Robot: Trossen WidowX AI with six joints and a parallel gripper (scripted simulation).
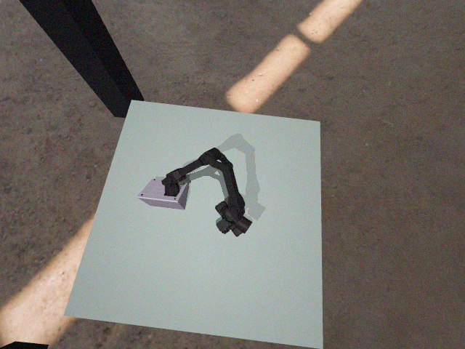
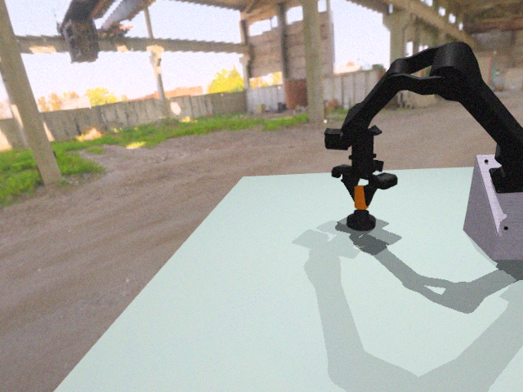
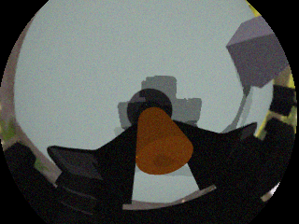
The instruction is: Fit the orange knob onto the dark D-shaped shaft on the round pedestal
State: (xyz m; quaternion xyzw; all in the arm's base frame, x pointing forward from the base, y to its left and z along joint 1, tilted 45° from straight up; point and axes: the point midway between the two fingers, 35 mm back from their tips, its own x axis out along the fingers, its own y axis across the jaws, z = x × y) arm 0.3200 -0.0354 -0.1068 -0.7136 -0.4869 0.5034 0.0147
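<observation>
Right now the orange knob is 2 cm above my gripper tip. The rest, counted from my gripper tip: dark round pedestal: 4 cm below.
</observation>
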